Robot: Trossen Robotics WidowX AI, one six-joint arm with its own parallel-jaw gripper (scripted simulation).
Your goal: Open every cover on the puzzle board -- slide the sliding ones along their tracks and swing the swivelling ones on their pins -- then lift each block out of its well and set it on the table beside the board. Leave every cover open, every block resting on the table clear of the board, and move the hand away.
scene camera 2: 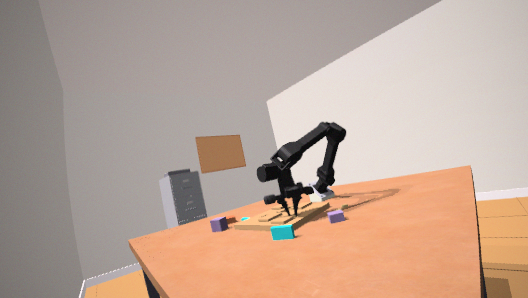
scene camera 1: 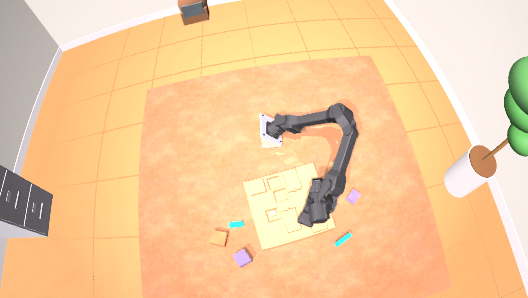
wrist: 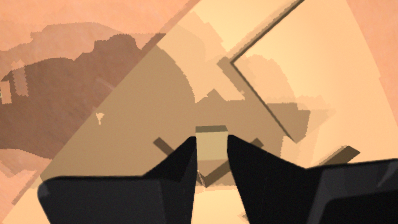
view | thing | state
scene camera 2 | my gripper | -
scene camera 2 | tan puzzle board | -
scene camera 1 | tan puzzle board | -
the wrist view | my gripper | -
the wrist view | tan puzzle board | -
